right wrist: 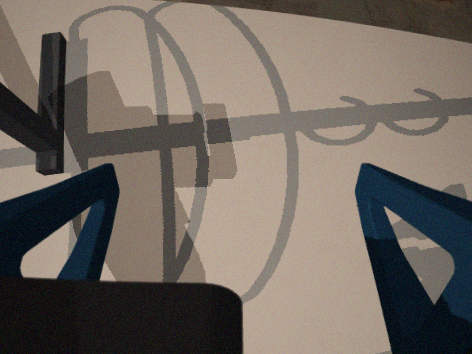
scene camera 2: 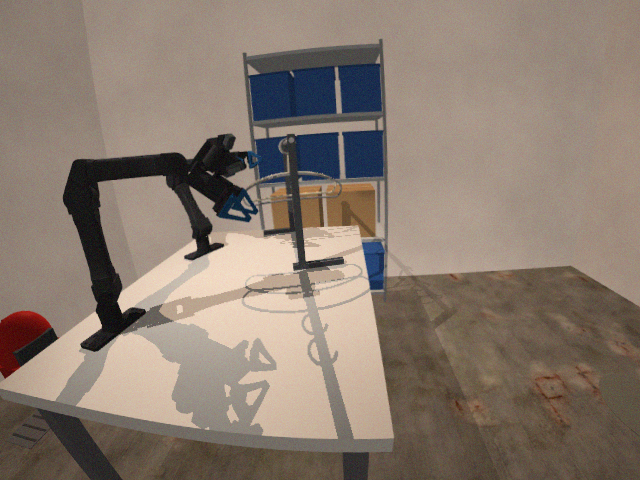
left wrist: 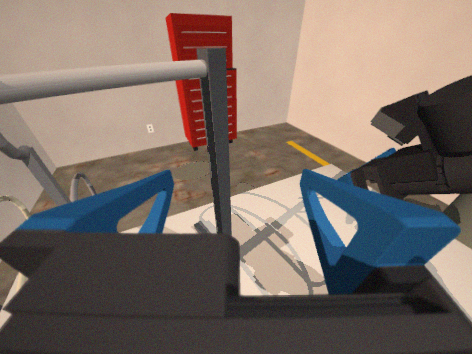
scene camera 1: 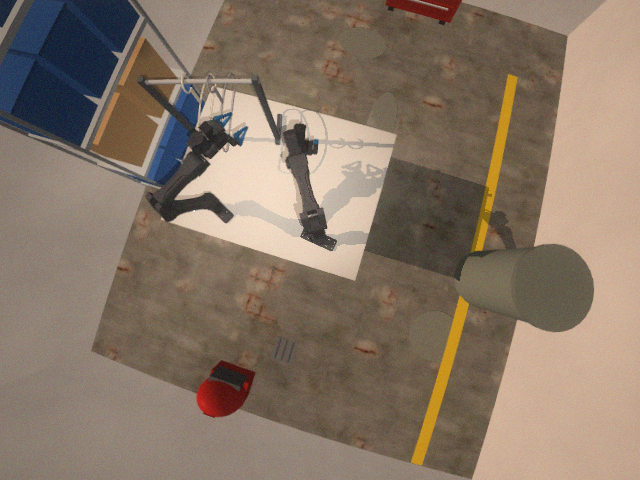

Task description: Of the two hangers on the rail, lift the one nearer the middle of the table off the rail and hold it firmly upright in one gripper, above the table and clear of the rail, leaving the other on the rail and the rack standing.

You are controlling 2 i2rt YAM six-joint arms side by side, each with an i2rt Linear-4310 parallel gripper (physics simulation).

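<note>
The rack's pale rail (scene camera 1: 165, 81) (left wrist: 125, 78) rests on dark posts (scene camera 1: 266, 109) (scene camera 2: 295, 206) (left wrist: 218, 140); the rack stands upright. Two thin wire hangers hang from it. In scene camera 1 the hanger nearer the table's middle (scene camera 1: 209, 76) is the right one, and the other hanger (scene camera 1: 183, 84) is left of it. They overlap in scene camera 2. My left gripper (scene camera 1: 238, 120) (scene camera 2: 257, 158) (left wrist: 236, 176) is open and empty, on the arms' side of the hangers. My right gripper (scene camera 2: 253, 214) (right wrist: 237, 177) is open and empty above the table, beyond the near post; its fingers are mostly hidden in scene camera 1.
The white table (scene camera 1: 248, 232) (scene camera 2: 206, 413) carries both arms and the rack; broad shadows cross it. My right forearm (scene camera 2: 129, 167) is close to my left arm in scene camera 2. A shelf unit (scene camera 2: 383, 149) with blue bins stands behind. A red cabinet (left wrist: 200, 31) stands beyond the rack.
</note>
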